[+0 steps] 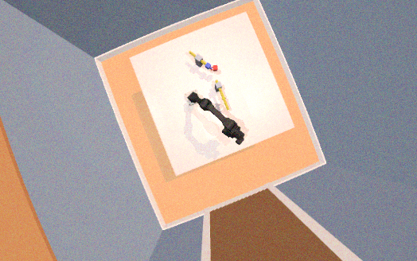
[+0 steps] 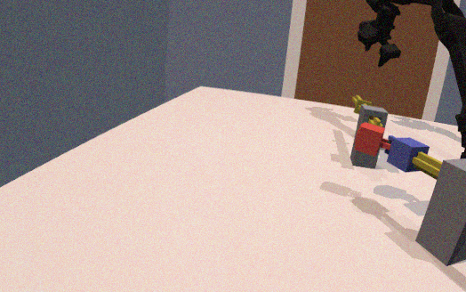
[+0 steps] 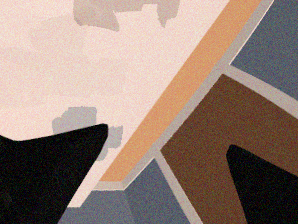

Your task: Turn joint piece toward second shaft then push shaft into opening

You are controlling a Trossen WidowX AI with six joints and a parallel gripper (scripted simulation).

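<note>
My gripper tip is 10 cm short of the red square joint piece, 67 cm to the right of it and 11 cm above it.
</note>
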